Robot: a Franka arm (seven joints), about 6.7 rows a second.
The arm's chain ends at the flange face. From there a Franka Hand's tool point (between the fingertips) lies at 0.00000 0.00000 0.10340 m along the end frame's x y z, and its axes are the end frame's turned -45 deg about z.
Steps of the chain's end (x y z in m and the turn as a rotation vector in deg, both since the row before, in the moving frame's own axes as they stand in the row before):
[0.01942, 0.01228, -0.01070, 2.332, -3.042, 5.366]
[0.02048, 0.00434, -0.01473, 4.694, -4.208, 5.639]
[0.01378, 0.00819, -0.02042, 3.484, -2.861, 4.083]
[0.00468, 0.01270, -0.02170, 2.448, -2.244, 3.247]
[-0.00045, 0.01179, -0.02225, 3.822, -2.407, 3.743]
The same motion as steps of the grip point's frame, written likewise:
[0.00447, 0.01553, -0.01093, 3.800, -0.502, 5.366]
[0.01259, 0.00626, -0.01535, 6.295, 0.344, 5.639]
[0.00503, 0.00748, -0.02074, 4.487, 0.441, 4.083]
[-0.00524, 0.00632, -0.02187, 3.318, 0.144, 3.247]
[-0.00659, 0.00014, -0.02257, 4.405, 1.001, 3.743]

